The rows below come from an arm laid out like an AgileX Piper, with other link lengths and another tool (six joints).
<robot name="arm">
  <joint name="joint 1" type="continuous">
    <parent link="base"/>
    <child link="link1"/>
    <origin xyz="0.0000 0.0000 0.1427"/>
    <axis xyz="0 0 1"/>
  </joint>
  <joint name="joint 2" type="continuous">
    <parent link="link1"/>
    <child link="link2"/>
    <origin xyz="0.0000 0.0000 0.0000"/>
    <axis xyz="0 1 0"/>
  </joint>
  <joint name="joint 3" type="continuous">
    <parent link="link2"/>
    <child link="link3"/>
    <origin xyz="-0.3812 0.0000 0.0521"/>
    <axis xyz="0 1 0"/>
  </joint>
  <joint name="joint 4" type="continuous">
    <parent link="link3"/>
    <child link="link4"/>
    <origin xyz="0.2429 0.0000 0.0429"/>
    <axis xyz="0.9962 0 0.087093"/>
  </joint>
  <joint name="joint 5" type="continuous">
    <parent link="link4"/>
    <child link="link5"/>
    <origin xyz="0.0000 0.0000 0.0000"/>
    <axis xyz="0 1 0"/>
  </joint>
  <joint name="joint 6" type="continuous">
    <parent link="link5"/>
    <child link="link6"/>
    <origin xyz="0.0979 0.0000 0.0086"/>
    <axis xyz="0.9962 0 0.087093"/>
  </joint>
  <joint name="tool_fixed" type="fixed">
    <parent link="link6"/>
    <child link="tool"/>
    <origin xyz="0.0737 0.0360 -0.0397" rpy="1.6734 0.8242 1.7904"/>
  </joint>
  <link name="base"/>
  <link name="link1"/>
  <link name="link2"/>
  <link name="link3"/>
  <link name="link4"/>
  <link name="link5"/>
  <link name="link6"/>
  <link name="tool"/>
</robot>
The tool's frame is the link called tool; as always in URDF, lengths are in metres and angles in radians. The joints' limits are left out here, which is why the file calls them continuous.
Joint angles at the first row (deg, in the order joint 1, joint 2, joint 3, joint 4, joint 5, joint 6):
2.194, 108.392, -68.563, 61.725, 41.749, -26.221
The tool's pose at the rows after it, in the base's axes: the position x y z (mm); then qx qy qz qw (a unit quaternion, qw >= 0):
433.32 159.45 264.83 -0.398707 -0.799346 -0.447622 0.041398
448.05 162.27 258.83 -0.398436 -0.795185 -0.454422 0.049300
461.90 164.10 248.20 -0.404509 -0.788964 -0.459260 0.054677
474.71 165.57 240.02 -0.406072 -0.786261 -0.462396 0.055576
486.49 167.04 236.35 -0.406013 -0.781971 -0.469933 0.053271
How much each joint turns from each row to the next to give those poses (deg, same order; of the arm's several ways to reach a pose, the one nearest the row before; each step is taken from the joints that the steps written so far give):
0.054, 2.176, -3.684, 0.188, 0.014, 0.758
0.003, 2.718, -2.784, 0.902, 0.945, 0.001
0.001, 2.669, -1.831, 1.438, -0.054, -0.383
0.049, 2.286, -2.136, 0.680, -0.039, -0.190
0.000, 1.754, -2.024, 1.202, -0.001, -0.480

